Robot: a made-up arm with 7 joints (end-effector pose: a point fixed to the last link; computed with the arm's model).
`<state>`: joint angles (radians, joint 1 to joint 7).
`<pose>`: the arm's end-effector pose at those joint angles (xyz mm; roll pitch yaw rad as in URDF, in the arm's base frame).
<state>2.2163 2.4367 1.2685 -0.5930 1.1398 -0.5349 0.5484</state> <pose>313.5 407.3 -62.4 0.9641 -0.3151 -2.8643</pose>
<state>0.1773 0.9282 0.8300 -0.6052 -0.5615 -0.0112 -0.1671</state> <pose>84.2 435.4 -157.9 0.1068 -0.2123 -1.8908</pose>
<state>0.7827 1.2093 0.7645 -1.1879 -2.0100 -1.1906 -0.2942</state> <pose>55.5 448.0 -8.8 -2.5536 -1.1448 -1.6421</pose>
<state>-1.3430 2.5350 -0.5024 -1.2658 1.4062 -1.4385 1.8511</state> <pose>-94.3 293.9 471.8 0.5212 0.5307 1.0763</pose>
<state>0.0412 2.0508 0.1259 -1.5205 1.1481 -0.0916 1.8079</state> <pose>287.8 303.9 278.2 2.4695 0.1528 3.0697</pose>
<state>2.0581 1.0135 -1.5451 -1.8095 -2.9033 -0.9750 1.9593</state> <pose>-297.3 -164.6 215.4 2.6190 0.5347 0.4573</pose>
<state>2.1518 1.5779 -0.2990 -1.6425 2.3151 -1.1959 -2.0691</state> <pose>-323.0 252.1 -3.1 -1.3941 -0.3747 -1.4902</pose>
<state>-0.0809 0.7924 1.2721 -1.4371 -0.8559 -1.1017 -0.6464</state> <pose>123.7 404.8 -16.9 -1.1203 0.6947 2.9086</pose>
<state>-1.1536 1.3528 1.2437 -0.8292 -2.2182 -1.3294 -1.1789</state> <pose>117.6 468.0 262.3 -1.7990 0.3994 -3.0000</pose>
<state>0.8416 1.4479 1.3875 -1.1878 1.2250 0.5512 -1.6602</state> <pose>69.1 406.1 161.3 -0.1830 0.0212 -2.2918</pose>
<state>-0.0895 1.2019 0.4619 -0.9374 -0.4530 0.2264 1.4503</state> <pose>233.3 407.8 50.9 1.6627 0.1398 -2.1814</pose>
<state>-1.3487 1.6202 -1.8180 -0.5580 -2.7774 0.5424 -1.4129</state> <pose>320.9 369.1 127.2 1.5362 -0.1690 -2.8711</pose>
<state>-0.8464 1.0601 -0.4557 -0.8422 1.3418 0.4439 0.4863</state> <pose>459.5 243.2 37.2 2.2655 -0.3476 -3.0637</pose>
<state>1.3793 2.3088 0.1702 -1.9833 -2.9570 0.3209 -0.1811</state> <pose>215.5 261.7 -68.9 -2.2388 -1.1609 1.7143</pose>
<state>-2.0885 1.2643 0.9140 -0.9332 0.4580 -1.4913 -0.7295</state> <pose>55.2 345.7 416.1 -3.0046 -0.4993 -0.1015</pose>
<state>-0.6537 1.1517 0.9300 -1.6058 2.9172 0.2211 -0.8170</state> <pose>172.7 297.1 215.1 2.5438 1.5117 3.1234</pose>
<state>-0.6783 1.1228 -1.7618 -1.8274 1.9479 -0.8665 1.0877</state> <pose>246.0 107.9 -261.0 -2.9153 -0.3234 2.6728</pose>
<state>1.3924 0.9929 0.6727 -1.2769 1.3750 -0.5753 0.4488</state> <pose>-164.1 386.9 -31.4 1.6334 0.0648 -2.0940</pose>
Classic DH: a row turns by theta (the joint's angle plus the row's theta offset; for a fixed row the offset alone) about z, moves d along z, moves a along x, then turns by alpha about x. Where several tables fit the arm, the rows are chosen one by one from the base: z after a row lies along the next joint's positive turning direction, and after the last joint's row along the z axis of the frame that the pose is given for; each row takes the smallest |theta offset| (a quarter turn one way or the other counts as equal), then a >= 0, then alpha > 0; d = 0 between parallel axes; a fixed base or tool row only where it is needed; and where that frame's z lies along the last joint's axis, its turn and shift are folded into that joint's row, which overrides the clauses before.
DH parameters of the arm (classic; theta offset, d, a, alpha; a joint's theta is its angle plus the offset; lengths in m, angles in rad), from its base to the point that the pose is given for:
base (fixed): 0 0.0673 0.02 -1.2217
joint 1: -1.5708 -0.0367 0.0162 -1.5708
joint 2: 1.2217 0.01 0.02 1.5708
joint 3: 1.5708 -0.34 0.06 -1.5708
joint 4: 0 0.01 0 1.5708
joint 5: 0 -0.21 0.01 -1.5708
joint 6: 0 0.02 -0.03 1.5708
joint 7: 0 0.01 0.03 -1.5708
tool (fixed): -1.5708 -0.02 0 0

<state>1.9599 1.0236 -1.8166 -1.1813 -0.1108 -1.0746 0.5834</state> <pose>-407.4 -57.8 257.8 -2.0987 -0.0959 1.7135</pose>
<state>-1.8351 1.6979 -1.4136 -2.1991 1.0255 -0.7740 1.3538</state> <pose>281.5 87.6 264.9 1.7221 0.3624 1.4969</pose>
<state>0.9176 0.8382 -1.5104 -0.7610 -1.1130 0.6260 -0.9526</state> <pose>-361.9 132.4 -236.0 2.0933 -1.0439 -0.8534</pose>
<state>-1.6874 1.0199 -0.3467 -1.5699 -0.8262 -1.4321 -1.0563</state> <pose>319.9 -28.7 409.1 -2.4878 -0.4731 1.5073</pose>
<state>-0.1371 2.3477 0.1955 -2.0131 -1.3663 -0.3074 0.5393</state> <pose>235.1 99.7 283.5 -1.7013 -0.3059 2.8409</pose>
